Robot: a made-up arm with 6 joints.
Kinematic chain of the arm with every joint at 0, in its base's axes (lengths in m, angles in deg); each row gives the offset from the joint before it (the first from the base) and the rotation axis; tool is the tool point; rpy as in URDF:
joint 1: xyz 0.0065 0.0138 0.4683 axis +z
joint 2: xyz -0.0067 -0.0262 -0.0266 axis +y
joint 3: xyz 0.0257 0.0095 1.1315 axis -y
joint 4: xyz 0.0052 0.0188 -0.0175 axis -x
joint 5: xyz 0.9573 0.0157 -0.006 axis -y
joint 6: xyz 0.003 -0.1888 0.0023 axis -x
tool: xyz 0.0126 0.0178 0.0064 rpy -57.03 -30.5 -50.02
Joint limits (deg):
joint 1: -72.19..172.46
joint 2: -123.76..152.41
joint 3: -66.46..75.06
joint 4: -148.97..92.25
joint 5: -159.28..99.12
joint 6: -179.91..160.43
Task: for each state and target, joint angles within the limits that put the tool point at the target. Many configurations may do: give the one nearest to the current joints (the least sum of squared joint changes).
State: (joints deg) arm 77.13 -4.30 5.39 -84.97 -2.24 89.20
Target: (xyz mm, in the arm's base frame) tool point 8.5 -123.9 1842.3
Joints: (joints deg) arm 83.86 -51.13 1.93 -76.05 -2.16 89.00
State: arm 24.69 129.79 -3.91 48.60 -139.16 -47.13
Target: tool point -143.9 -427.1 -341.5
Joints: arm 52.56 152.32 -44.98 37.43 -138.82 -48.05
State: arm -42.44 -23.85 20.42 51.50 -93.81 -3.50
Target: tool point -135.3 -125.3 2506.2
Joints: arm 0.73 -15.22 63.42 36.21 -91.71 -10.01
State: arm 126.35 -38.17 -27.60 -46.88 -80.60 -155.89
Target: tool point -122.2 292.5 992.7
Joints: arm 133.20 -33.25 -47.07 -52.95 -80.76 -155.94
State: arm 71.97 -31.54 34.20 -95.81 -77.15 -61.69
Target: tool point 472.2 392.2 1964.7
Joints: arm 38.45 -16.69 19.59 -86.20 -75.88 -62.04
